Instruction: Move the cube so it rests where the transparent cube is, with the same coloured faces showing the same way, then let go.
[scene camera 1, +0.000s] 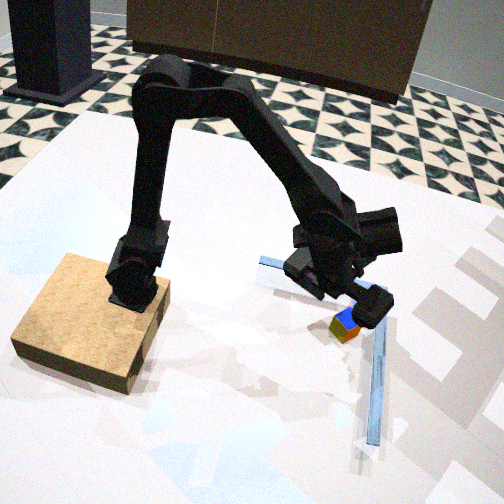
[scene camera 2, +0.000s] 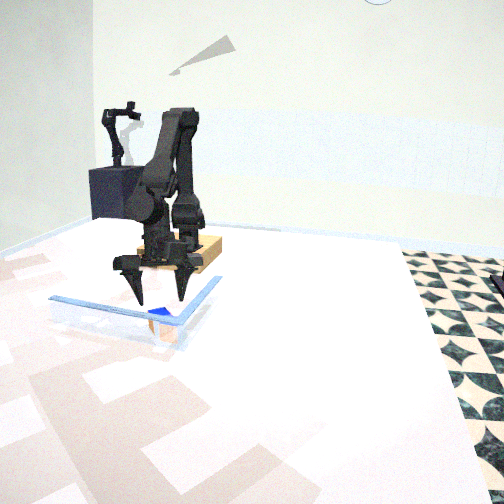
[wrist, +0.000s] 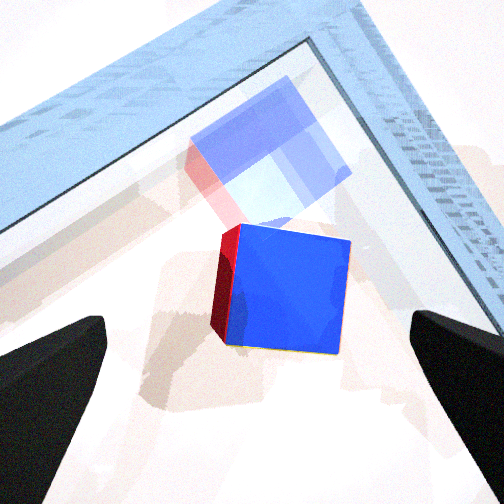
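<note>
The cube (wrist: 283, 290) shows a blue top face and a red left side in the wrist view. It rests on the white table, just in front of the transparent cube (wrist: 270, 160), which sits in the inner corner of a pale blue L-shaped rail (wrist: 200, 100). My gripper (wrist: 255, 400) is open, raised above the cube, with one finger on each side and not touching it. In scene camera 1 the cube (scene camera 1: 346, 325) sits under the fingers (scene camera 1: 360, 300). In scene camera 2 the cube (scene camera 2: 160, 316) lies below the spread fingers (scene camera 2: 157, 285).
The L-shaped rail (scene camera 1: 375, 380) runs along the table beside the cube. The arm's base stands on a wooden block (scene camera 1: 90, 320) at the left. A dark pedestal (scene camera 1: 50, 45) stands on the tiled floor beyond the table.
</note>
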